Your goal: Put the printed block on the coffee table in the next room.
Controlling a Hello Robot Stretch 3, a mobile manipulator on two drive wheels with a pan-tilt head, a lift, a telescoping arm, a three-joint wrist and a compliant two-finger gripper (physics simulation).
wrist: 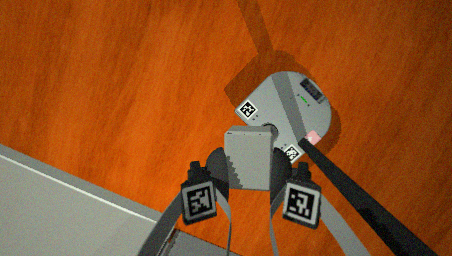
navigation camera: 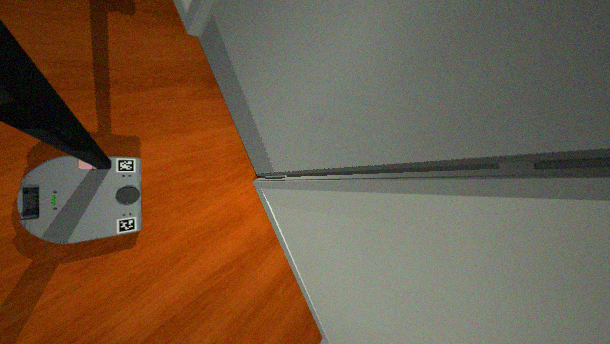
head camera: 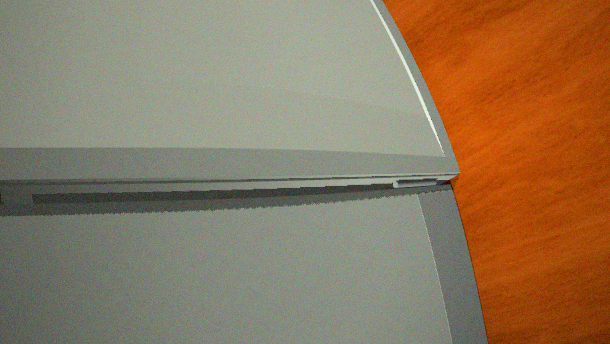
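Note:
In the wrist view a light grey block [wrist: 250,159] sits between the two dark fingertip pads, which touch its left and right sides. My gripper [wrist: 246,165] is shut on it and holds it high above the wooden floor. Part of my base shows beyond the block. No printing can be made out on the block's visible faces. The gripper does not show in the head or navigation view. The coffee table does not show in any of the three views.
A pale wall [head camera: 200,75] [navigation camera: 450,260] [wrist: 60,205] meets the orange wooden floor [head camera: 540,175] [navigation camera: 210,225] [wrist: 100,75]. A grey door frame [head camera: 200,162] [navigation camera: 450,191] borders a flat grey panel [head camera: 225,275] [navigation camera: 425,85]. My base [navigation camera: 100,200] [wrist: 315,115] stands on the floor beside them.

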